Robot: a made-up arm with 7 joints.
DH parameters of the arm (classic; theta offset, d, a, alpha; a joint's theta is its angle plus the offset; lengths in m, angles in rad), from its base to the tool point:
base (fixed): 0.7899 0 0.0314 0
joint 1: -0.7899 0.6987 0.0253 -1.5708
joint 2: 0 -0.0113 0.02 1.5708
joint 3: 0 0.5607 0.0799 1.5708
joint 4: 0 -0.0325 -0.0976 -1.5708
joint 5: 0 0.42 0.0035 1.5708
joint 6: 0 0.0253 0.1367 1.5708
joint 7: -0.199 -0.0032 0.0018 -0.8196
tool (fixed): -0.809 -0.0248 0 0
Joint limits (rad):
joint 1: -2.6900..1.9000
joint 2: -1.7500..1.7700
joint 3: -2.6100..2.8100
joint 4: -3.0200..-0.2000
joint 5: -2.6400..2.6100
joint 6: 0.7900..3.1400
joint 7: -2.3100..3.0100
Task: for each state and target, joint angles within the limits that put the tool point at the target. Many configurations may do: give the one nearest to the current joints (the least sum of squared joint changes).
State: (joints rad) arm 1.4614 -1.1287 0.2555 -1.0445 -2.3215 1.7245 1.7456
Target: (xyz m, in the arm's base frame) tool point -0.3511 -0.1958 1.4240
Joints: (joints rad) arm 1.4173 -1.1958 0.4088 -1.7108 -2.4127 1.9579 1.7305
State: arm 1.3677 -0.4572 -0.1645 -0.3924 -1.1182 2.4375 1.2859
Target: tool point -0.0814 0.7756 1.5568
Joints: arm 1.6212 0.4378 -0.1333 -0.6282 -1.1129 2.1653 1.3143
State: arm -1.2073 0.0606 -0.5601 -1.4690 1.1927 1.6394 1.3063
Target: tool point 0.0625 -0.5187 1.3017
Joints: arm -1.0702 -0.3083 -0.3521 -1.9420 1.2192 1.5707 1.3120
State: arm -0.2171 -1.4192 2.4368 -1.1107 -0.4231 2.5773 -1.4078
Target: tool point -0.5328 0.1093 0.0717
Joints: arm 0.0648 -1.7027 2.7924 -1.8045 -0.5380 2.6028 -1.3857
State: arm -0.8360 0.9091 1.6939 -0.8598 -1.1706 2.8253 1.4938
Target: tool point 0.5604 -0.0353 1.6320
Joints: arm -0.6385 0.6116 1.7215 -0.8255 -1.1238 2.6157 1.5065
